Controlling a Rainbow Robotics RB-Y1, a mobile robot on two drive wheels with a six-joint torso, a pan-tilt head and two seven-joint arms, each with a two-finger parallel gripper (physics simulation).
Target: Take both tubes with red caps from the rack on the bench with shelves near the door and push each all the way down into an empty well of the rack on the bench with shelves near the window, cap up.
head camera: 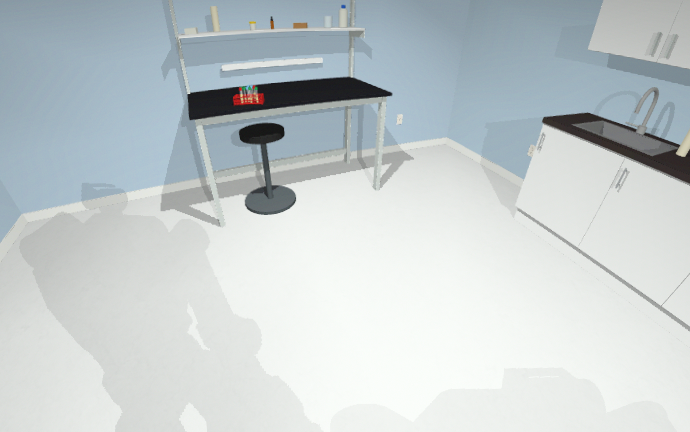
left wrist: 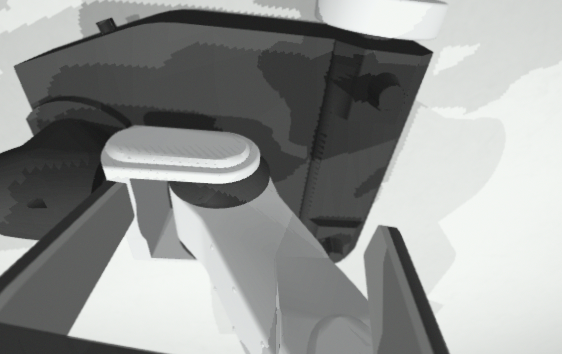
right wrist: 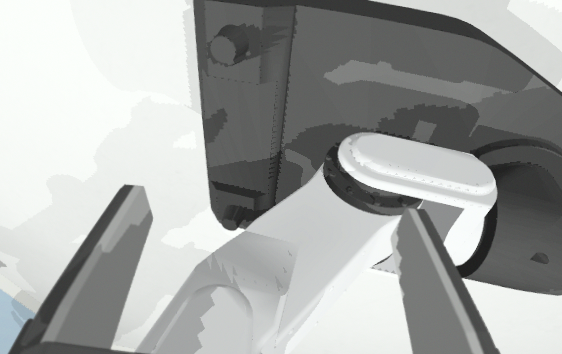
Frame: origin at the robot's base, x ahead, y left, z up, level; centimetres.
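Seen in the pictures: left gripper, fingertip midpoint: (left wrist: 250, 220); right gripper, fingertip midpoint: (right wrist: 275, 213).
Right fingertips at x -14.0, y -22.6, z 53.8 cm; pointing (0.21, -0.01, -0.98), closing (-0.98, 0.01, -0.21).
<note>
A point is followed by its place in that frame.
A red rack (head camera: 248, 100) {x 199.4, y 78.4, z 94.0 cm} with several upright tubes (head camera: 249, 92) {x 197.4, y 76.2, z 100.0 cm} stands on the left part of a black-topped bench (head camera: 315, 93) {x 232.7, y 36.0, z 91.5 cm} with a shelf above, far off in the head view. Red and green caps show on the tubes, but they are too small to count or to tell which wells are empty. No door or window shows, so I cannot tell which bench this is. My left gripper (left wrist: 250, 220) {x -17.7, y 22.4, z 53.4 cm} is open and empty, beside the robot's own body. My right gripper (right wrist: 275, 213) {x -14.0, y -22.6, z 53.8 cm} is open and empty, also beside the body. Both are far from the rack.
A round black stool (head camera: 261, 132) {x 211.8, y 76.1, z 66.1 cm} stands at the bench's front, left of its middle. Bottles and small boxes stand on the shelf (head camera: 285, 33). A white cabinet counter (head camera: 572, 178) {x 172.3, y -148.9, z 58.9 cm} with a sink (head camera: 623, 136) {x 190.1, y -189.2, z 86.3 cm} runs along the right. The robot's shadow lies on the floor (head camera: 387, 264) {x 142.8, y -23.1, z 0.1 cm}.
</note>
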